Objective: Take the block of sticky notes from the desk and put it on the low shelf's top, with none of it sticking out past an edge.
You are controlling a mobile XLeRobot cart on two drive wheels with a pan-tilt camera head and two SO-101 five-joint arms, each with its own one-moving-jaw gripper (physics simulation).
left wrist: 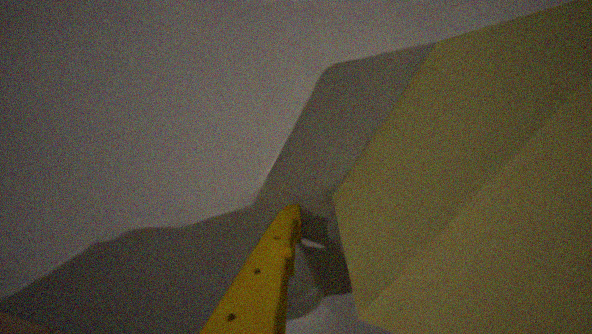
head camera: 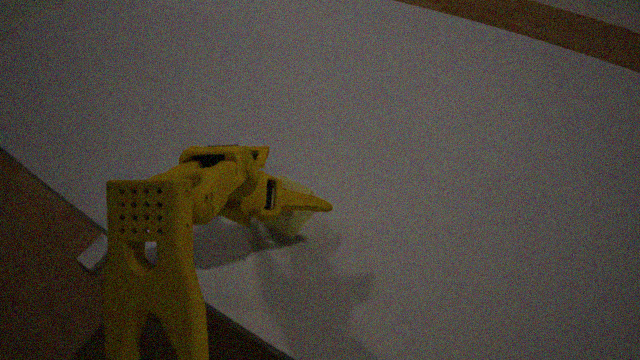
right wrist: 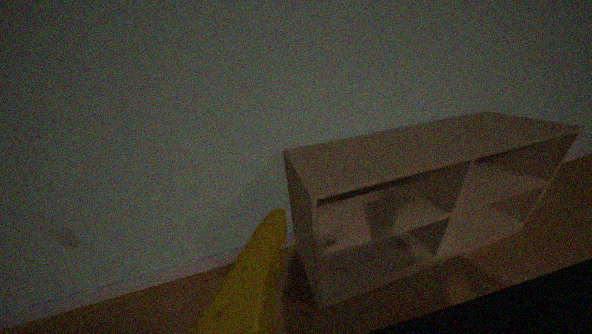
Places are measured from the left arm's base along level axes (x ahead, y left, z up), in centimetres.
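Where they show: left hand, its tool point: (left wrist: 300,218) (head camera: 250,222); right hand, its tool point: (right wrist: 285,220).
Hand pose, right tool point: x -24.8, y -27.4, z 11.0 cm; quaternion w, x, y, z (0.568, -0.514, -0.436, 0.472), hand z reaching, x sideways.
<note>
After its pixels a point has its place.
The pale yellow block of sticky notes (head camera: 296,223) {x 25.9, y 11.7, z -3.7 cm} (left wrist: 475,200) sits on the white desk (head camera: 450,150) {x 49.4, y 2.9, z -5.5 cm} (left wrist: 125,110) {x 23.4, y 23.5, z -5.5 cm}, partly hidden by my left gripper in the head view. My left gripper (head camera: 301,212) (left wrist: 294,215) is open at the block. One notched jaw shows in the left wrist view, with its tip just left of the block, and the other jaw is out of that picture. My right gripper (right wrist: 280,217) is open and empty, with one jaw showing. The low wooden shelf (right wrist: 400,155) {x -75.0, y 20.3, z -16.5 cm} stands beyond it at the right of the right wrist view.
The desk's near edge runs diagonally across the lower left of the head view. A small pale piece (head camera: 94,254) shows by that edge, partly behind the left arm. Brown floor (head camera: 40,240) {x 3.7, y 125.1, z -77.5 cm} (right wrist: 150,300) {x -85.3, y -95.8, z -77.5 cm} lies below. A plain wall (right wrist: 150,100) {x -96.6, y -63.8, z 10.5 cm} rises behind the shelf.
</note>
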